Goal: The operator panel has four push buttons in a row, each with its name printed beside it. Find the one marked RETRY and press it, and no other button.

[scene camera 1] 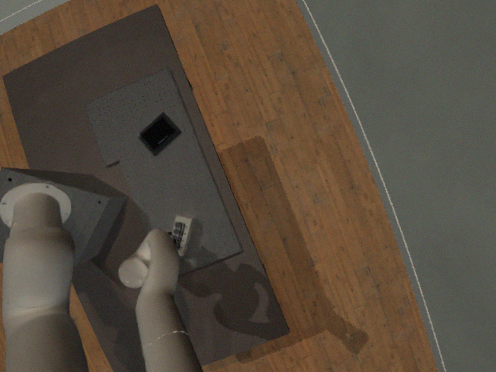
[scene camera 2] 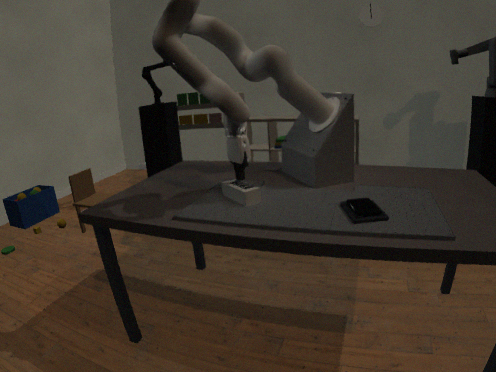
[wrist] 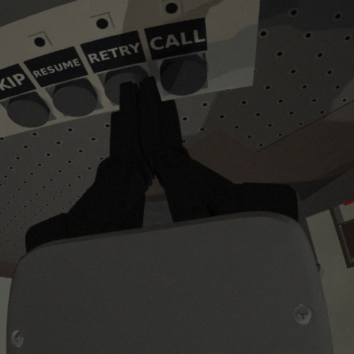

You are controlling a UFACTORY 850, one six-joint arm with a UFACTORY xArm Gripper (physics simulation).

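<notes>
The operator panel (scene camera 1: 186, 237) (scene camera 2: 241, 194) (wrist: 227, 70) is a pale box with four round dark buttons in a row, each with a dark name label. In the wrist view the RETRY button (wrist: 120, 86) lies under its label, between the RESUME button (wrist: 75, 97) and the CALL button (wrist: 183, 75). The leftmost button (wrist: 28, 111) has a partly cut-off label reading "KIP". My gripper (scene camera 2: 240, 179) (wrist: 144, 99) is shut and empty. Its tips overlap the right part of the RETRY button in the wrist view; whether they touch it I cannot tell.
The panel stands on a grey perforated board (scene camera 1: 165, 185) (scene camera 2: 300, 220) on the brown table (scene camera 1: 65, 100) (scene camera 2: 145, 200). A black square tray (scene camera 1: 160, 134) (scene camera 2: 364, 210) lies farther along the board. The arm's grey pedestal (scene camera 1: 102, 215) (scene camera 2: 320, 150) stands behind it.
</notes>
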